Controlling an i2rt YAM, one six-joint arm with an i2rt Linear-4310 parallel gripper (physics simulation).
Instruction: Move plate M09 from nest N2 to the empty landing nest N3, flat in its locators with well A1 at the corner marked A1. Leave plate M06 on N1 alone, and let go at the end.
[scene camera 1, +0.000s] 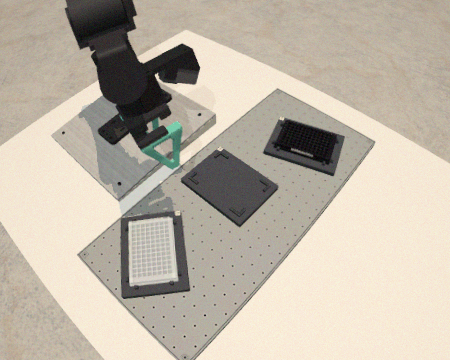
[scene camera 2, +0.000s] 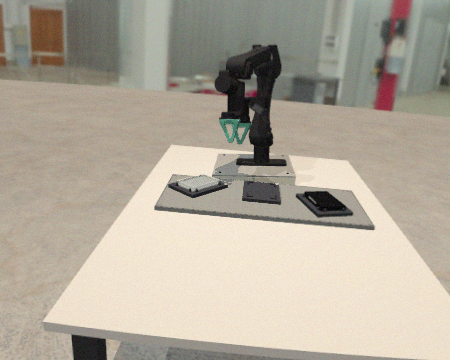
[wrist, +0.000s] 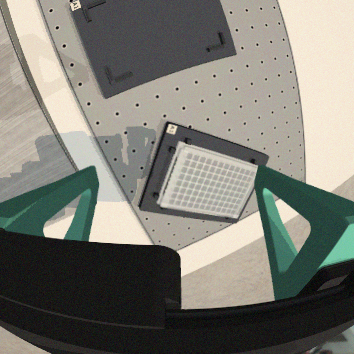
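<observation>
A clear-white well plate (scene camera 1: 152, 250) (scene camera 2: 201, 183) (wrist: 212, 182) lies flat in a dark nest (scene camera 1: 184, 272) (scene camera 2: 194, 194) (wrist: 215, 144). A black well plate (scene camera 1: 307, 140) (scene camera 2: 326, 200) lies in another dark nest (scene camera 1: 271, 146) (scene camera 2: 340, 213). The middle nest (scene camera 1: 230, 185) (scene camera 2: 261, 192) (wrist: 155, 40) is empty, with raised corner locators and a pale A1 tag at one corner. Plate and nest names are not readable. My gripper (scene camera 1: 162, 150) (scene camera 2: 236, 142) (wrist: 176, 173) is open and empty, high above the board's edge near the arm's base. The far finger is partly hidden in scene camera 1.
The nests stand on a grey perforated board (scene camera 1: 225, 295) (scene camera 2: 220, 207) (wrist: 260, 100). The arm stands on a metal base plate (scene camera 1: 75, 145) (scene camera 2: 227, 165) (wrist: 15, 100) beside it. Both lie on a cream table (scene camera 1: 350, 280) (scene camera 2: 240, 280).
</observation>
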